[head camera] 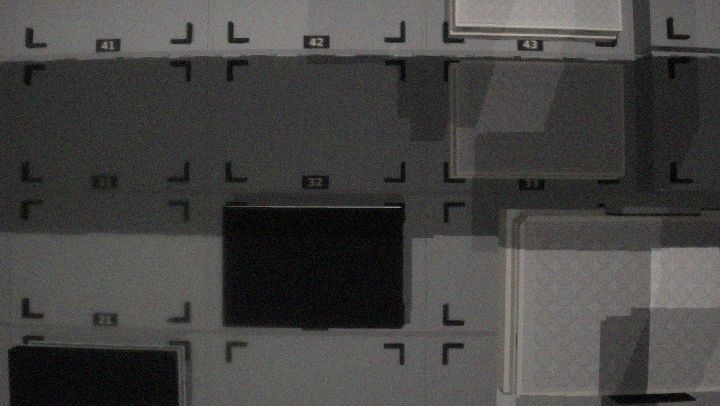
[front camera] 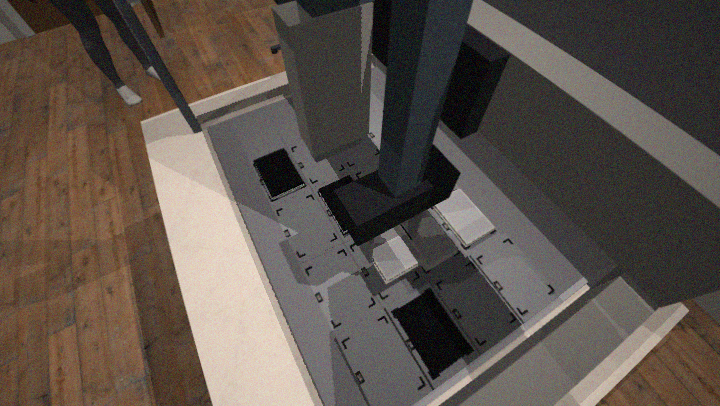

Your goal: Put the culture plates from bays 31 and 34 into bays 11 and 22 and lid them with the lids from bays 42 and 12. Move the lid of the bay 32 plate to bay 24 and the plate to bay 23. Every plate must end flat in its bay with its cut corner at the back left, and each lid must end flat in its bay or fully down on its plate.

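Frame: origin at the robot's base, x up, y back, z right, level; metres.
Seen in the pictures: gripper, between the fingertips: [head camera: 640, 302] [front camera: 387, 243]; robot's base, origin of its link: [front camera: 254, 164].
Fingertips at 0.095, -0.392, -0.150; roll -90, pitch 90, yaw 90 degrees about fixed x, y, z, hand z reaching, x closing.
Observation:
Offsets run from my fingertips to a thing's middle, as dx, dy, dz.
My gripper [front camera: 385, 241] [head camera: 651, 303] is shut on a pale plate {-0.001, +0.000, +0.000} [front camera: 395, 259] [head camera: 584, 322] with round wells, held level and raised above bay 23. In the head view its cut corner is at the back left; its right end is out of frame. A flat black lid {-0.076, -0.164, +0.000} [front camera: 433, 332] lies in bay 24. A black-topped plate {-0.082, +0.328, +0.107} [front camera: 277, 172] [head camera: 93, 378] sits in bay 11, and another black-topped plate {-0.082, +0.164, +0.000} [front camera: 331, 204] [head camera: 313, 267] sits in bay 22. Both show pale edges below the black. The gripper body hides part of the bay 22 plate and the jaws in the front view.
A pale plate {-0.088, +0.000, -0.214} [front camera: 466, 217] [head camera: 536, 14] sits in bay 43, and a shaded one {-0.088, +0.000, -0.107} [front camera: 432, 236] [head camera: 539, 118] in bay 33. The parked pipetting stage [front camera: 330, 85] stands behind the gripper in the front view. Bays 31, 32, 34, 41, 42 and 44 hold nothing.

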